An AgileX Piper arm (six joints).
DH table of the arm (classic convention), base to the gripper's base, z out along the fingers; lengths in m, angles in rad. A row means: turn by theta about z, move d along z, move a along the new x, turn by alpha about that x. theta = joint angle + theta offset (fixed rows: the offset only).
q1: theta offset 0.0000, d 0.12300, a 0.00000, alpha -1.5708
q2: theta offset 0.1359, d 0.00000, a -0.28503, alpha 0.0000
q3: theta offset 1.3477, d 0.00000, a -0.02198, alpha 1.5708
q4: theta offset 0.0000, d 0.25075, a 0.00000, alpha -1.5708
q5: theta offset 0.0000, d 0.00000, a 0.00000, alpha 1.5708
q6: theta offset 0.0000, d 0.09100, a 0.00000, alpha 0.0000
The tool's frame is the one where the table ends.
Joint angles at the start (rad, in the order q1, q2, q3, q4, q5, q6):
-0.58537 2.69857 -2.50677 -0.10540 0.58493 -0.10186
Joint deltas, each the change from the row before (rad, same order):
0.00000 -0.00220 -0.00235 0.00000 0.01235 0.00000
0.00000 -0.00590 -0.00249 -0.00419 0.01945 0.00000
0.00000 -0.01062 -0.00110 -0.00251 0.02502 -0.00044
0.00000 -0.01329 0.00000 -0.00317 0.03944 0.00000
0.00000 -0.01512 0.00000 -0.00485 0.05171 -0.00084
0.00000 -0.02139 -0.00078 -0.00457 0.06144 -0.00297
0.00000 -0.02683 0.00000 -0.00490 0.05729 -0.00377
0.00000 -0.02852 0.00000 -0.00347 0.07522 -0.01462
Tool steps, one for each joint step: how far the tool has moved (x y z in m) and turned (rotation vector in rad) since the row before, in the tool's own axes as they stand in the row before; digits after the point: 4 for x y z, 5 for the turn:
-0.0005 -0.0003 -0.0012 -0.00040 0.00783 0.00027
-0.0014 -0.0008 -0.0028 0.00198 0.01137 -0.00293
-0.0025 -0.0011 -0.0045 0.00115 0.01356 -0.00171
-0.0018 -0.0012 -0.0055 0.00044 0.02642 -0.00158
-0.0012 -0.0014 -0.0065 0.00071 0.03696 -0.00337
-0.0024 -0.0021 -0.0097 0.00097 0.03975 -0.00440
-0.0038 -0.0027 -0.0124 0.00257 0.03113 -0.00461
-0.0019 -0.0026 -0.0136 -0.00048 0.04721 -0.01390

